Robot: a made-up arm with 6 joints. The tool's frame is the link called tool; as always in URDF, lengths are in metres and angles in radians. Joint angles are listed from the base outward.
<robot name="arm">
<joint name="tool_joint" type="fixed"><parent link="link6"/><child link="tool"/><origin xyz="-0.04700 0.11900 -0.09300" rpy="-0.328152 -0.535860 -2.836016"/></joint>
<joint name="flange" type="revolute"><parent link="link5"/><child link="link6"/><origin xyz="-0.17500 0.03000 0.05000" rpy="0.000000 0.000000 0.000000"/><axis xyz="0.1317 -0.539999 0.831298"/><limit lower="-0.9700" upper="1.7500"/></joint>
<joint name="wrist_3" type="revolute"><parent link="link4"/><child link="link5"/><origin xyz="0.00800 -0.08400 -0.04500" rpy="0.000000 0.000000 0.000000"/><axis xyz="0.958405 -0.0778 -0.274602"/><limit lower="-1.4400" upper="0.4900"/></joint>
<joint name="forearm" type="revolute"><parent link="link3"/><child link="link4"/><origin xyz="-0.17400 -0.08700 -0.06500" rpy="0.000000 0.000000 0.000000"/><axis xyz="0 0 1"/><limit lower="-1.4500" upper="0.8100"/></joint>
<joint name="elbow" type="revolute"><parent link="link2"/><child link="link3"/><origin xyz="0.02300 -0.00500 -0.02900" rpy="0.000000 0.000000 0.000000"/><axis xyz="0 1 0"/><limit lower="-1.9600" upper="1.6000"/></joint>
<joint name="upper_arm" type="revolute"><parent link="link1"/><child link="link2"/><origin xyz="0.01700 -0.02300 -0.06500" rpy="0.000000 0.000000 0.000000"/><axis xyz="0 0 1"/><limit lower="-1.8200" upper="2.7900"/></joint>
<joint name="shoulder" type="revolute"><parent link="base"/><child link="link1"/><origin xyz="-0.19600 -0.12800 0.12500" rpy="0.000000 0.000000 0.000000"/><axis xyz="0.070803 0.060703 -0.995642"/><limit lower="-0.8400" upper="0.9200"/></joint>
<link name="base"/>
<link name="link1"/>
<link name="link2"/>
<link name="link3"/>
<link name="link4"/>
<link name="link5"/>
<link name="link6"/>
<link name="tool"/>
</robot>
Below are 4 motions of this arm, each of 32 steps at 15 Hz.
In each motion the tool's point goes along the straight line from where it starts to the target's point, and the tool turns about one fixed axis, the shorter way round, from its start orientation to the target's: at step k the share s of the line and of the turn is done. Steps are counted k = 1, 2, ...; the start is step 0. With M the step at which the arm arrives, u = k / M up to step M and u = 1 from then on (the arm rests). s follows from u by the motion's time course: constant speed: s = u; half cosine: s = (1 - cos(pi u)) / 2; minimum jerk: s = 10 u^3 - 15 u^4 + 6 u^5.
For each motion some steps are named. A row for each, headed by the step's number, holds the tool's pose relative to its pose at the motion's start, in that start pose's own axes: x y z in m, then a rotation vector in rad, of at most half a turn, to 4 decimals.
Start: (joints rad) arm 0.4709 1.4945 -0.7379 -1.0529 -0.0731 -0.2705
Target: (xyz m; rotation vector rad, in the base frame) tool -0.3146 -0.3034 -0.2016 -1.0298 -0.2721 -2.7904
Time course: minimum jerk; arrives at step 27
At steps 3, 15, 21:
3: 0.0007 0.0012 0.0018 0.0108 -0.0048 -0.0042
15: 0.0390 0.0612 0.0942 0.5643 -0.2521 -0.2181
21: 0.0597 0.0937 0.1442 0.8638 -0.3859 -0.3339

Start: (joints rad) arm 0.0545 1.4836 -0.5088 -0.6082 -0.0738 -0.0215
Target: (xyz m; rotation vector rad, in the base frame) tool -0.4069 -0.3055 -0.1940 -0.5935 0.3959 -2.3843
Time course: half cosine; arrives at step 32
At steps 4, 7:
4: 0.0019 -0.0050 0.0006 -0.0043 -0.0018 -0.0169
7: 0.0056 -0.0150 0.0017 -0.0130 -0.0053 -0.0504

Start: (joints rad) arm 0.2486 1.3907 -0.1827 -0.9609 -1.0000 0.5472
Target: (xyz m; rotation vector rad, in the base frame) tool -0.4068 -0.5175 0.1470 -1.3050 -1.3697 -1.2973
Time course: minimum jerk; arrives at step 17
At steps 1, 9, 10, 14, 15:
1: 0.0006 0.0003 0.0003 0.0005 -0.0015 0.0006
9: 0.1756 0.0838 0.1041 0.1548 -0.4424 0.1828
10: 0.2095 0.0999 0.1242 0.1846 -0.5277 0.2180
14: 0.3033 0.1446 0.1798 0.2673 -0.7640 0.3157
15: 0.3121 0.1489 0.1851 0.2751 -0.7862 0.3249

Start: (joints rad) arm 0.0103 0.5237 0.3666 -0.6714 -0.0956 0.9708
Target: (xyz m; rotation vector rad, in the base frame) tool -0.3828 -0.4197 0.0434 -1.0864 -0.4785 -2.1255
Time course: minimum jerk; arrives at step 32
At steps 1, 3, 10, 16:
1: 0.0000 0.0001 0.0000 0.0000 -0.0001 -0.0001
3: 0.0004 0.0014 0.0006 0.0008 -0.0032 -0.0013
10: 0.0094 0.0362 0.0142 0.0203 -0.0820 -0.0341
16: 0.0262 0.1005 0.0395 0.0563 -0.2278 -0.0947

